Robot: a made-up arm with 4 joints. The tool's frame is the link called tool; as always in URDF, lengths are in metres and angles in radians. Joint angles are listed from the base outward.
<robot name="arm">
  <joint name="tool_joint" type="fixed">
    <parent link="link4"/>
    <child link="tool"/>
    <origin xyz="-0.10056 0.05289 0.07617" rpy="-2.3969 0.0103 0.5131"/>
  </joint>
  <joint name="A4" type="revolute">
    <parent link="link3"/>
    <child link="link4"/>
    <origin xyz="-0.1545 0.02 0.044" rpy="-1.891 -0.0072 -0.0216"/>
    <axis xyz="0 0 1"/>
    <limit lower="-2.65" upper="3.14"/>
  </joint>
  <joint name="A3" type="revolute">
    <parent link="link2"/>
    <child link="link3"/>
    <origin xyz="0.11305 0.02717 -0.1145" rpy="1.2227 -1.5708 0"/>
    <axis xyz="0 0 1"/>
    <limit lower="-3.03" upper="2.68"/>
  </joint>
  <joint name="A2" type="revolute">
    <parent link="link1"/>
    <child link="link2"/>
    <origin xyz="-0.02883 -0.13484 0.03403" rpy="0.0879 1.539 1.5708"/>
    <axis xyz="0 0 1"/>
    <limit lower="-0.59" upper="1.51"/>
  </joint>
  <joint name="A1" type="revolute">
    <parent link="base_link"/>
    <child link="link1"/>
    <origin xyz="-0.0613 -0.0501 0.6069" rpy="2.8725 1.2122 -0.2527"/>
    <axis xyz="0 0 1"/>
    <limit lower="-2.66" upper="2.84"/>
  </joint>
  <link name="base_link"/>
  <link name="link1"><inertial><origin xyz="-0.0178 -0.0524 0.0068"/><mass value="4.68"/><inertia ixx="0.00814" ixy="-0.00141" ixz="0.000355" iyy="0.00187" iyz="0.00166" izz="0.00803"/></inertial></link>
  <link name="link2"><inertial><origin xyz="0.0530 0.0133 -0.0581"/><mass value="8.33"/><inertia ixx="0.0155" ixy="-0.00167" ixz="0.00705" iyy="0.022" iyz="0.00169" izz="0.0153"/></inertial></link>
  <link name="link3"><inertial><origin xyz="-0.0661 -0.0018 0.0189"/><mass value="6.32"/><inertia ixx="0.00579" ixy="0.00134" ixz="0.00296" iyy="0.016" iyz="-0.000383" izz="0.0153"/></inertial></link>
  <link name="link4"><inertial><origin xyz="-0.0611 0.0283 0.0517"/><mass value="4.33"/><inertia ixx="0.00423" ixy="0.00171" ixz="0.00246" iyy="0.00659" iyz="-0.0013" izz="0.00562"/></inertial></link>
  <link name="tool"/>
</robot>
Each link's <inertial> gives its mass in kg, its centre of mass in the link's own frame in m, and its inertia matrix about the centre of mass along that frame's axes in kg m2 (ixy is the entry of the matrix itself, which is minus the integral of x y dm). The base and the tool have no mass. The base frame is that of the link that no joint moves.
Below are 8 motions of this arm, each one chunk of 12 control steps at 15 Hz.
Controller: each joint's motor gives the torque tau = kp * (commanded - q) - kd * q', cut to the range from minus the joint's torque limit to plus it. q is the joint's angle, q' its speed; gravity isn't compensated. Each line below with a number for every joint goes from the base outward.
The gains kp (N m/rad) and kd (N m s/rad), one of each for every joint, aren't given. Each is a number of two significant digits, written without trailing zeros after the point. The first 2 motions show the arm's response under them.
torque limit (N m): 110 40 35 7.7
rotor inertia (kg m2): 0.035 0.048 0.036 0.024
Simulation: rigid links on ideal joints. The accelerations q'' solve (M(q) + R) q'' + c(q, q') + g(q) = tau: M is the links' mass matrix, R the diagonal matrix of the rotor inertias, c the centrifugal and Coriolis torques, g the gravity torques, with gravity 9.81 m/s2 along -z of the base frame. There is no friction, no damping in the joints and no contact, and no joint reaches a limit. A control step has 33 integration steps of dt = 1/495 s. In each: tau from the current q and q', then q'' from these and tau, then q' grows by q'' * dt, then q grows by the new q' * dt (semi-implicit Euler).
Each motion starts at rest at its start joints. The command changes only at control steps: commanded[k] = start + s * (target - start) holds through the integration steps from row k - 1 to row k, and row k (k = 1, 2, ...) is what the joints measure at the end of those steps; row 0 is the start. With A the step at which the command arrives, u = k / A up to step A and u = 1 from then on. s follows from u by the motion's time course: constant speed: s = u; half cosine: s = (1 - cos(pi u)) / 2; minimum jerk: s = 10 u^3 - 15 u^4 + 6 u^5; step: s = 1 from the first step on.
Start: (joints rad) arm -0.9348 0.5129 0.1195 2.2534
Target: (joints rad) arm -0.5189 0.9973 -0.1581 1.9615
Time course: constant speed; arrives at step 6
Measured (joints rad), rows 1 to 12:
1: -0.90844 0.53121 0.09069 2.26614
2: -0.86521 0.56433 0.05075 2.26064
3: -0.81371 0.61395 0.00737 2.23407
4: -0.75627 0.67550 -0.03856 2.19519
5: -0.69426 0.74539 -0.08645 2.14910
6: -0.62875 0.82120 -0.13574 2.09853
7: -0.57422 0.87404 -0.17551 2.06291
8: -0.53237 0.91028 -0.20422 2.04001
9: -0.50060 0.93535 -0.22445 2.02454
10: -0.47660 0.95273 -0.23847 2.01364
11: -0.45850 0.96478 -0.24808 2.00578
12: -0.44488 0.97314 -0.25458 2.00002
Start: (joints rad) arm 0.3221 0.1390 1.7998 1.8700
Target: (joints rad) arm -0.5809 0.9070 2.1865 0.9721
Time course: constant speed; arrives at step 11
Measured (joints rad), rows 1 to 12:
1: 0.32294 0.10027 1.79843 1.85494
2: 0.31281 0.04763 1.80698 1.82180
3: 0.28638 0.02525 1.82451 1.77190
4: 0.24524 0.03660 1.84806 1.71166
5: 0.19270 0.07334 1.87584 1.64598
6: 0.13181 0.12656 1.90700 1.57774
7: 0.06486 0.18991 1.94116 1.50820
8: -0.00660 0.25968 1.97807 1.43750
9: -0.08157 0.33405 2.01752 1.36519
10: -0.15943 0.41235 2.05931 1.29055
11: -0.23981 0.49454 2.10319 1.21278
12: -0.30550 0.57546 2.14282 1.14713
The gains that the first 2 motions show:
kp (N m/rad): 370 85 89 19
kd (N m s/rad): 87 14 17 2.7
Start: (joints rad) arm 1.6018 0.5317 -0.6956 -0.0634
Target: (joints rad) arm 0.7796 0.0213 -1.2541 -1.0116
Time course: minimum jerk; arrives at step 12
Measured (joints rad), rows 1 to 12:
1: 1.60583 0.54282 -0.67781 -0.05541
2: 1.60560 0.54711 -0.66637 -0.04994
3: 1.59312 0.53889 -0.66960 -0.06578
4: 1.56355 0.51539 -0.68892 -0.10886
5: 1.51477 0.47599 -0.72393 -0.18013
6: 1.44789 0.42256 -0.77237 -0.27580
7: 1.36718 0.35917 -0.83044 -0.38811
8: 1.27935 0.29153 -0.89336 -0.50678
9: 1.19236 0.22608 -0.95577 -0.62070
10: 1.11395 0.16874 -1.01229 -0.71959
11: 1.04983 0.12355 -1.05852 -0.79604
12: 1.00187 0.09124 -1.09265 -0.84801

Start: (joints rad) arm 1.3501 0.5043 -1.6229 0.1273
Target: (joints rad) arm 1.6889 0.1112 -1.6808 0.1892
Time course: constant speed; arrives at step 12
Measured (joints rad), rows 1 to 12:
1: 1.36693 0.50429 -1.58864 0.12516
2: 1.38860 0.49533 -1.55491 0.12645
3: 1.41145 0.47783 -1.53337 0.12886
4: 1.43506 0.45470 -1.52040 0.13174
5: 1.45921 0.42798 -1.51318 0.13482
6: 1.48375 0.39897 -1.50981 0.13796
7: 1.50855 0.36852 -1.50902 0.14112
8: 1.53353 0.33718 -1.50998 0.14427
9: 1.55863 0.30530 -1.51211 0.14742
10: 1.58382 0.27311 -1.51506 0.15057
11: 1.60906 0.24076 -1.51857 0.15375
12: 1.63432 0.20834 -1.52248 0.15697

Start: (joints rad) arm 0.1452 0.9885 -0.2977 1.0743
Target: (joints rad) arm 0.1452 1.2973 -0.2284 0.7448
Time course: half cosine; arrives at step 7
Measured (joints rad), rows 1 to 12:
1: 0.17189 0.99654 -0.31291 1.06988
2: 0.20330 1.01647 -0.33386 1.07046
3: 0.22739 1.05195 -0.34509 1.04648
4: 0.24479 1.10059 -0.34755 1.00073
5: 0.25724 1.15620 -0.34470 0.94461
6: 0.26614 1.21023 -0.33982 0.89030
7: 0.27254 1.25367 -0.33553 0.84862
8: 0.27727 1.28396 -0.33287 0.82210
9: 0.28087 1.30467 -0.33141 0.80584
10: 0.28358 1.31880 -0.33060 0.79577
11: 0.28561 1.32843 -0.33013 0.78940
12: 0.28711 1.33499 -0.32983 0.78531

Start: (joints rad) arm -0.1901 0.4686 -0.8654 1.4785
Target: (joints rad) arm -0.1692 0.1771 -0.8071 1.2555
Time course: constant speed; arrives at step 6
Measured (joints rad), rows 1 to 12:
1: -0.16431 0.45412 -0.87429 1.47513
2: -0.13756 0.42731 -0.87965 1.46981
3: -0.11661 0.39222 -0.87897 1.45225
4: -0.10007 0.35154 -0.87406 1.42771
5: -0.08679 0.30719 -0.86639 1.40002
6: -0.07590 0.26039 -0.85693 1.37105
7: -0.06751 0.22626 -0.84829 1.35134
8: -0.06115 0.20366 -0.84167 1.34192
9: -0.05632 0.18872 -0.83672 1.33791
10: -0.05268 0.17880 -0.83302 1.33642
11: -0.04995 0.17220 -0.83026 1.33602
12: -0.04789 0.16779 -0.82821 1.33605

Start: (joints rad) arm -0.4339 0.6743 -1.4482 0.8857
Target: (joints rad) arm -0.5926 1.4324 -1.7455 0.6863
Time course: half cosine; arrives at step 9
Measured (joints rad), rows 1 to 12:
1: -0.41519 0.69071 -1.46157 0.89895
2: -0.40072 0.72639 -1.48035 0.91228
3: -0.39517 0.78401 -1.50363 0.90657
4: -0.39780 0.86478 -1.53289 0.88629
5: -0.40717 0.96455 -1.56762 0.85669
6: -0.42129 1.07475 -1.60546 0.82243
7: -0.43776 1.18425 -1.64299 0.78784
8: -0.45412 1.28115 -1.67643 0.75691
9: -0.46802 1.35470 -1.70224 0.73305
10: -0.47875 1.40381 -1.71984 0.71569
11: -0.48701 1.43589 -1.73151 0.70243
12: -0.49335 1.45685 -1.73929 0.69270

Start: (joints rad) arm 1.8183 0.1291 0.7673 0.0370
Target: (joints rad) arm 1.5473 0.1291 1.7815 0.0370
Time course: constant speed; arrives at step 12
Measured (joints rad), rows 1 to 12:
1: 1.81224 0.14264 0.75861 0.05853
2: 1.79939 0.16208 0.76925 0.07181
3: 1.78374 0.17754 0.80246 0.07593
4: 1.76690 0.18757 0.85120 0.07702
5: 1.74940 0.19305 0.91030 0.07732
6: 1.73140 0.19522 0.97633 0.07737
7: 1.71298 0.19508 1.04707 0.07724
8: 1.69419 0.19333 1.12111 0.07686
9: 1.67509 0.19041 1.19757 0.07620
10: 1.65571 0.18660 1.27591 0.07524
11: 1.63610 0.18208 1.35579 0.07397
12: 1.61630 0.17695 1.43702 0.07241

